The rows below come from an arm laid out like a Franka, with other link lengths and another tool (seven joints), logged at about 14 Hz.
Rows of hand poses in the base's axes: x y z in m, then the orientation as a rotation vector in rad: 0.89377, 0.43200, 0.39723, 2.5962, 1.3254, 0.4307; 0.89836, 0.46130, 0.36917, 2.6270, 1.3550, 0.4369; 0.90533, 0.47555, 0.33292, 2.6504, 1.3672, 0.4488; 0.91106, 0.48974, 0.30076, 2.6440, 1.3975, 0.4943; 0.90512, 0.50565, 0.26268, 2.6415, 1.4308, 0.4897; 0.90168, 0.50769, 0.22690, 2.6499, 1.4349, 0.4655; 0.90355, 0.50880, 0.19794, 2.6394, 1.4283, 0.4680; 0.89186, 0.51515, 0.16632, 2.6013, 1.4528, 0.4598; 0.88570, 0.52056, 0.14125, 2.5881, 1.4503, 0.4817; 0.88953, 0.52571, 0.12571, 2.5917, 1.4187, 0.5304; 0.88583, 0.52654, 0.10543, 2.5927, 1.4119, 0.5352; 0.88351, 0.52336, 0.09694, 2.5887, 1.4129, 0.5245; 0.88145, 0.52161, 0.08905, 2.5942, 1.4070, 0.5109; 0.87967, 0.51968, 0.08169, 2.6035, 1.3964, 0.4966; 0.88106, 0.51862, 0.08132, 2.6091, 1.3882, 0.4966; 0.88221, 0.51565, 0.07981, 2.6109, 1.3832, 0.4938; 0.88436, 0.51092, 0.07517, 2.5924, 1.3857, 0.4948; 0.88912, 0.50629, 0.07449, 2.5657, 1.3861, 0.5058; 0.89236, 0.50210, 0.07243, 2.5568, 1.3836, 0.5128; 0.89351, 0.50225, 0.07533, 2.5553, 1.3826, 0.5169; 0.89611, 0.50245, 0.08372, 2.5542, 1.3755, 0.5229
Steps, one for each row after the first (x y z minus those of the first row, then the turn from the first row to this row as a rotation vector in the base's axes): 0.00459, 0.02930, -0.02806, 0.0351, 0.0187, 0.0142; 0.01156, 0.04355, -0.06431, 0.0619, 0.0265, 0.0188; 0.01729, 0.05774, -0.09647, 0.0847, 0.0081, 0.0432; 0.01135, 0.07365, -0.13455, 0.0903, 0.0180, 0.0644; 0.00791, 0.07569, -0.17033, 0.0878, 0.0353, 0.0634; 0.00978, 0.07680, -0.19929, 0.0788, 0.0274, 0.0614; -0.00191, 0.08315, -0.23091, 0.0529, 0.0205, 0.0837; -0.00807, 0.08856, -0.25598, 0.0512, 0.0024, 0.0865; -0.00424, 0.09371, -0.27152, 0.0659, -0.0293, 0.0697; -0.00794, 0.09454, -0.29180, 0.0668, -0.0331, 0.0656; -0.01026, 0.09136, -0.30029, 0.0593, -0.0293, 0.0661; -0.01232, 0.08961, -0.30818, 0.0558, -0.0214, 0.0601; -0.01410, 0.08768, -0.31554, 0.0538, -0.0125, 0.0503; -0.01271, 0.08662, -0.31591, 0.0558, -0.0120, 0.0440; -0.01156, 0.08365, -0.31742, 0.0546, -0.0110, 0.0402; -0.00941, 0.07892, -0.32206, 0.0413, -0.0196, 0.0454; -0.00465, 0.07429, -0.32274, 0.0255, -0.0378, 0.0517; -0.00141, 0.07010, -0.32480, 0.0210, -0.0463, 0.0525; -0.00026, 0.07025, -0.32190, 0.0214, -0.0494, 0.0525; 0.00234, 0.07045, -0.31351, 0.0212, -0.0550, 0.0486
